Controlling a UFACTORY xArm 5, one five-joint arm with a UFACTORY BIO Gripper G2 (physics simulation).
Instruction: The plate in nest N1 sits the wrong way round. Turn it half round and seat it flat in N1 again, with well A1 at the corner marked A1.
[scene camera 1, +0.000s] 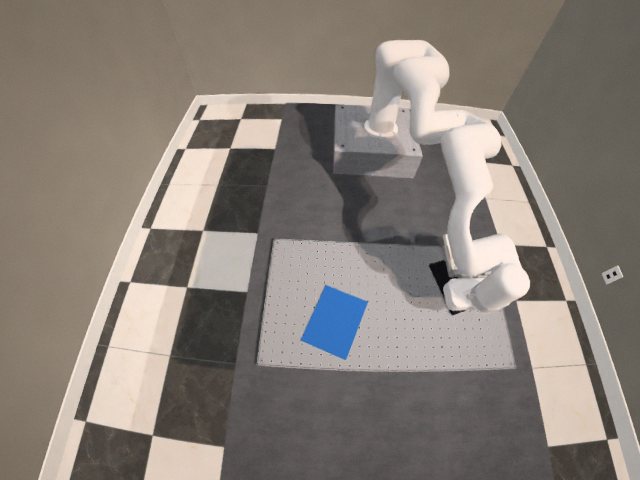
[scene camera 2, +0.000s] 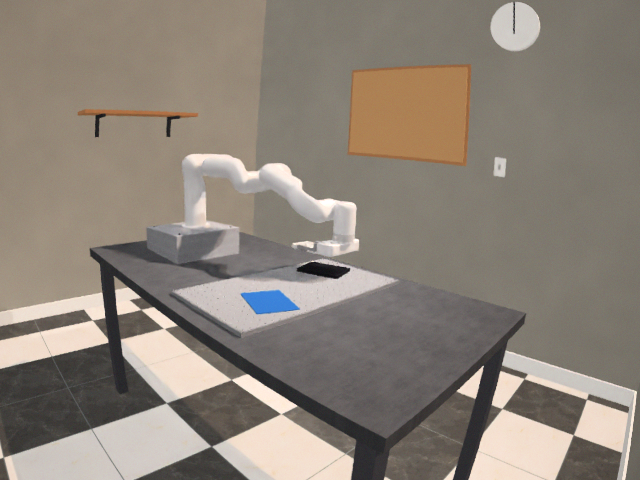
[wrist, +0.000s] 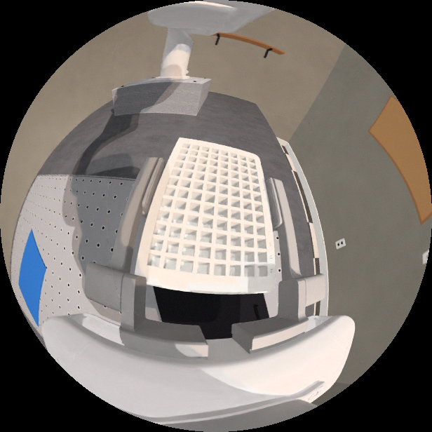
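Note:
The white plate with a grid of square wells (wrist: 210, 210) is held between the two fingers of my gripper (wrist: 213, 194) (scene camera 2: 308, 244), which is shut on its long sides. Plate and fingers hang above the table and point toward the arm's base. The black nest N1 (scene camera 1: 440, 273) (scene camera 2: 323, 269) (wrist: 190, 310) lies below and partly behind the gripper, apart from the plate. In scene camera 1 the arm hides most of the plate and part of the nest. The well A1 lettering and the nest's A1 mark cannot be read.
The nest lies on a light perforated board (scene camera 1: 413, 346) (scene camera 2: 361, 281) (wrist: 95, 215). A flat blue rectangle (scene camera 1: 334, 322) (scene camera 2: 269, 301) (wrist: 32, 280) lies on the board's other half. The grey base block (scene camera 1: 377, 162) (scene camera 2: 193, 242) (wrist: 160, 97) carries the arm on the dark table (scene camera 1: 382, 423) (scene camera 2: 392, 351).

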